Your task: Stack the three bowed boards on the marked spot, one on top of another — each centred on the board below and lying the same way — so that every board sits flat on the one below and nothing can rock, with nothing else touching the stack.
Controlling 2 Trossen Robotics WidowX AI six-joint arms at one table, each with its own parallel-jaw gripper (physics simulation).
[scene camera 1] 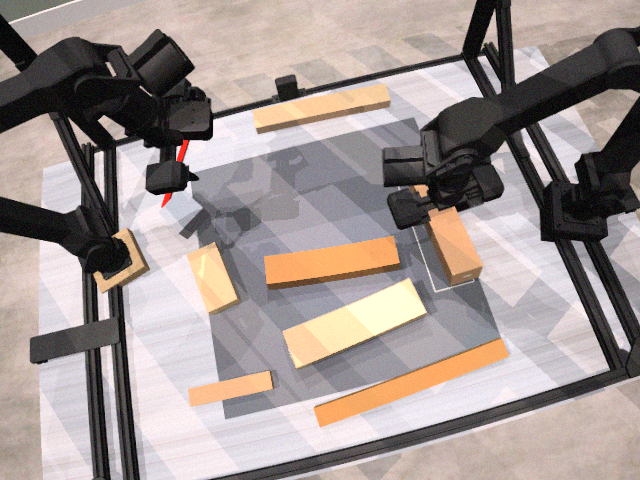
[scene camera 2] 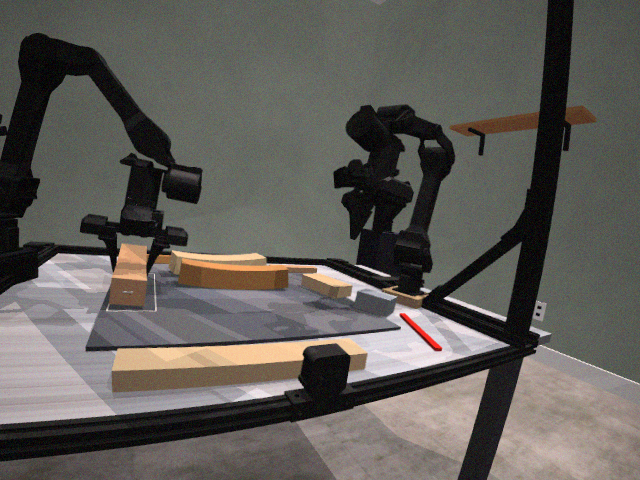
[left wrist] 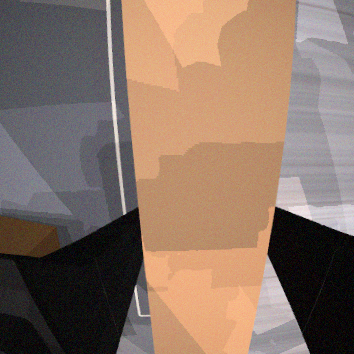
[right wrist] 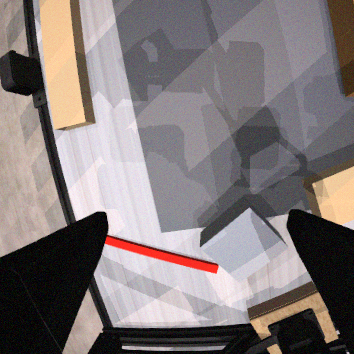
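My left gripper is shut on the light-orange bowed board, across its width. The board is very low over the white outline, roughly along it; I cannot tell whether it touches the mat. A deeper orange bowed board lies mid-mat. A pale yellow bowed board lies below it in scene camera 1. My right gripper is open and empty, above the red stick and grey block.
A long pale plank lies beside the mat. A short pale block, a grey block and a red stick lie near the right arm. Two orange strips lie near the mat's lower edge.
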